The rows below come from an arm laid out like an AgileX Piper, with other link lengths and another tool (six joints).
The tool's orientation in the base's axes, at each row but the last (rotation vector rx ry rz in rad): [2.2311, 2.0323, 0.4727]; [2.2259, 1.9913, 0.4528]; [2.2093, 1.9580, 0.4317]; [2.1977, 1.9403, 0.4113]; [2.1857, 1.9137, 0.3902]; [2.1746, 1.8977, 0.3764]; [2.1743, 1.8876, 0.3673]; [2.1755, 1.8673, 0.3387]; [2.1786, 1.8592, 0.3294]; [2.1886, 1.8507, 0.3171]
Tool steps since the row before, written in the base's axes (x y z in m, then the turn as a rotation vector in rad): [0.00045, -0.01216, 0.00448, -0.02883, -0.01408, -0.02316]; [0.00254, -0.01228, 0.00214, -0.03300, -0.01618, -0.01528]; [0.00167, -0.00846, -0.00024, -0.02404, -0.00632, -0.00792]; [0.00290, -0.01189, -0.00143, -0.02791, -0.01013, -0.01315]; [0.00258, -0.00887, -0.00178, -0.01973, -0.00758, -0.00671]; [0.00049, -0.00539, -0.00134, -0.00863, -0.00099, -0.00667]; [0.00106, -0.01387, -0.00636, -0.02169, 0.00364, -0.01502]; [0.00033, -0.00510, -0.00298, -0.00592, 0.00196, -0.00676]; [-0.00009, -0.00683, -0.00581, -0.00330, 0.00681, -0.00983]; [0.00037, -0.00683, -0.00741, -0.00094, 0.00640, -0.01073]
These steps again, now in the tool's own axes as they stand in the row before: [-0.01118, 0.00301, -0.00585, -0.01971, -0.03222, 0.01180]; [-0.01158, 0.00458, -0.00259, -0.02105, -0.03366, 0.00285]; [-0.00822, 0.00261, 0.00014, -0.00958, -0.02426, -0.00057]; [-0.01158, 0.00384, 0.00173, -0.01423, -0.02904, 0.00295]; [-0.00858, 0.00303, 0.00239, -0.01032, -0.01963, -0.00036]; [-0.00533, 0.00073, 0.00145, -0.00236, -0.01016, 0.00334]; [-0.01380, 0.00074, 0.00655, 0.00019, -0.02578, 0.00667]; [-0.00503, 0.00003, 0.00312, 0.00098, -0.00808, 0.00428]; [-0.00679, -0.00103, 0.00577, 0.00616, -0.00740, 0.00782]; [-0.00668, -0.00105, 0.00748, 0.00615, -0.00544, 0.00946]
